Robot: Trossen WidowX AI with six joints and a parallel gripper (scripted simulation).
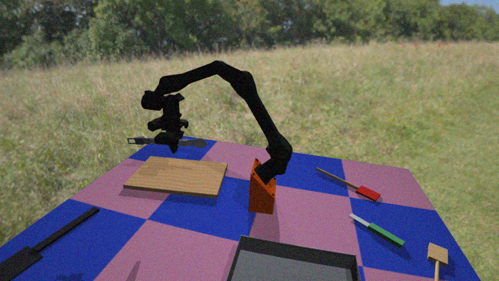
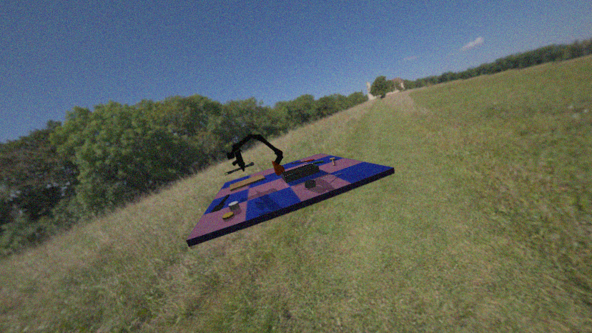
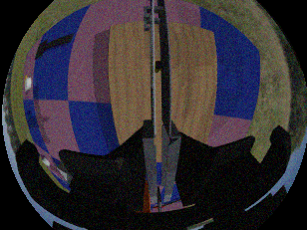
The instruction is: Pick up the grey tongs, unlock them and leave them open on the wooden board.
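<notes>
Right now my gripper tip is 3 cm past the wooden board, 1 cm to the left of it and 12 cm above it. Round my gripper tip: black spatula 44 cm ahead, 15 cm to the right, 13 cm below; red spatula 25 cm behind, 66 cm to the left, 12 cm below; grey roasting tin 28 cm ahead, 52 cm to the left, 10 cm below.
</notes>
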